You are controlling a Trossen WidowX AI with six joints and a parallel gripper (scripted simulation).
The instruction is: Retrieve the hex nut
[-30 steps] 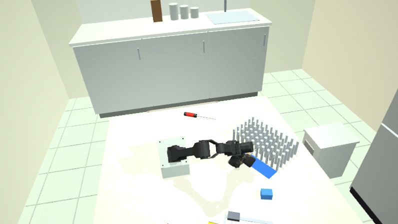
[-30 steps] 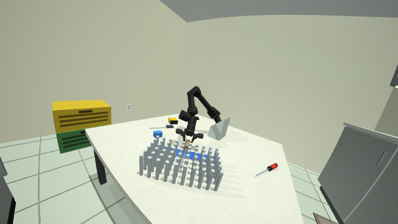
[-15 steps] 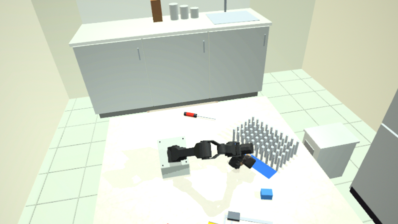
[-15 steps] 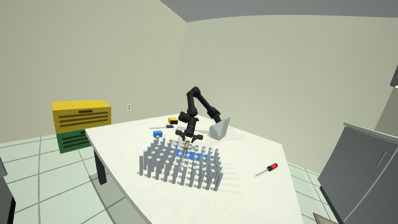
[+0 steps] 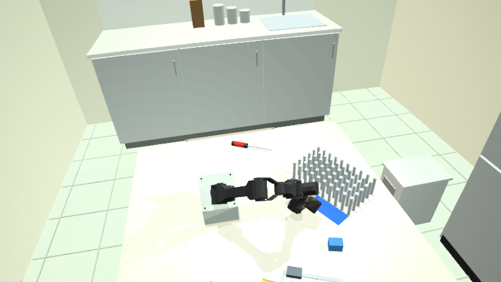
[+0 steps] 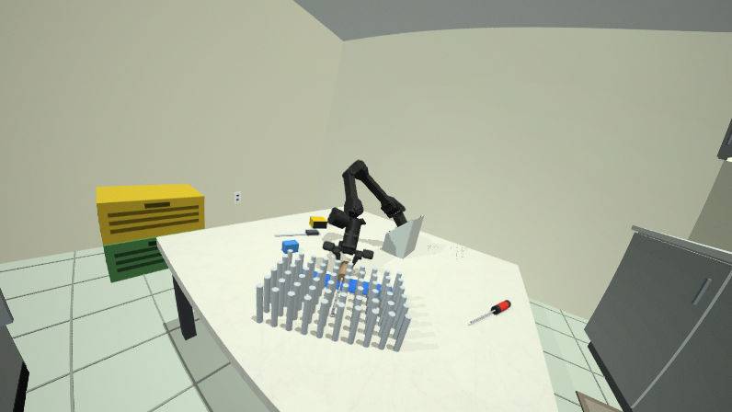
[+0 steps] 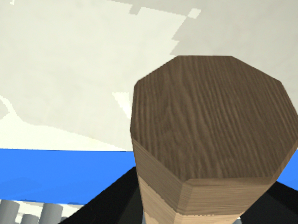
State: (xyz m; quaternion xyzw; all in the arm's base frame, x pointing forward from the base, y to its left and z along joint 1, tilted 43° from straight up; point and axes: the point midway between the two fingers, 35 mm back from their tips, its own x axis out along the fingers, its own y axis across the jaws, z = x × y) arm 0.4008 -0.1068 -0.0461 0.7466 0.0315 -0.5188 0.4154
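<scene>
Now: the blue taped strip 4 cm ahead of my gripper tip, 2 cm to the left of it and 1 cm below it. From my gripper tip the other things lie so: wooden-handled hook tool 9 cm ahead, 5 cm to the left; then hex nut 18 cm ahead, 10 cm to the left, 1 cm below; then blue block 2 cm ahead, 26 cm to the right, 1 cm above.
</scene>
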